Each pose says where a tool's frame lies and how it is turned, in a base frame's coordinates. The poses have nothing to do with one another.
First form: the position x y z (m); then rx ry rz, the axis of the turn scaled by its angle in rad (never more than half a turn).
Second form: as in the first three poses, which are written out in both.
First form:
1: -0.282 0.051 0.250 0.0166 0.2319 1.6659
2: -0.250 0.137 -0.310 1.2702 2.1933 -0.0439
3: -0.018 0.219 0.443 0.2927 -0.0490 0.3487
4: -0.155 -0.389 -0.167 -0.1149 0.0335 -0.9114
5: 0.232 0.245 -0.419 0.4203 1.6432 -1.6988
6: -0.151 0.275 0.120 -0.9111 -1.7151 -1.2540
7: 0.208 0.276 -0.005 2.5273 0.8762 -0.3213
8: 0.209 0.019 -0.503 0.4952 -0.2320 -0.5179
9: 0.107 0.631 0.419 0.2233 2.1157 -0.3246
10: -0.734 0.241 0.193 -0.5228 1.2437 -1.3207
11: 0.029 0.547 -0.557 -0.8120 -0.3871 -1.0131
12: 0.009 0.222 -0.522 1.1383 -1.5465 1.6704
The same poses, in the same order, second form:
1: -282 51 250 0.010 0.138 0.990 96.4
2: -250 137 -310 0.501 0.865 -0.017 145.2
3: -18 219 443 0.639 -0.107 0.762 26.2
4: -155 -389 -167 -0.125 0.036 -0.991 52.7
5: 232 245 -419 0.175 0.685 -0.708 137.5
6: -151 275 120 -0.394 -0.742 -0.542 132.5
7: 208 276 -5 0.938 0.325 -0.119 154.4
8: 209 19 -503 0.657 -0.308 -0.688 43.2
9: 107 631 419 0.104 0.983 -0.151 123.3
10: -734 241 193 -0.277 0.659 -0.700 108.2
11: 29 547 -557 -0.599 -0.286 -0.748 77.6
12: 9 222 -522 0.447 -0.608 0.656 145.8
